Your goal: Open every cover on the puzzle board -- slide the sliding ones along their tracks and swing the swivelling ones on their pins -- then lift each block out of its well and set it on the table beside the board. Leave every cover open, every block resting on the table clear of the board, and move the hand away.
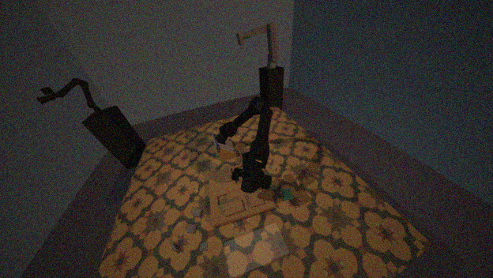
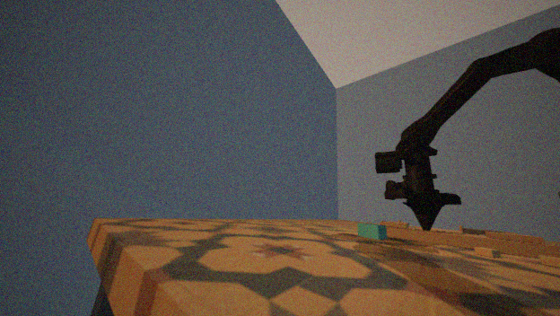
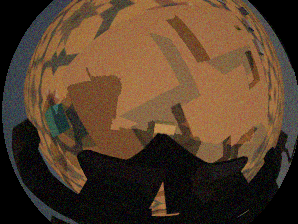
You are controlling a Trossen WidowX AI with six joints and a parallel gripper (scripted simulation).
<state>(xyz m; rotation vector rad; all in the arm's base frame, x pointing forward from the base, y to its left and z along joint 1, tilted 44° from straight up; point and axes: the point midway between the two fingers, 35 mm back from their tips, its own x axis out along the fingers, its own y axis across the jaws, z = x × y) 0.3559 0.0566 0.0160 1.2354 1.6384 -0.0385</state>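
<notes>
The tan puzzle board lies 50 mm to the right of my gripper tip and 40 mm behind it. Round my gripper tip: teal block (130 mm to the left, 110 mm ahead, 10 mm below).
</notes>
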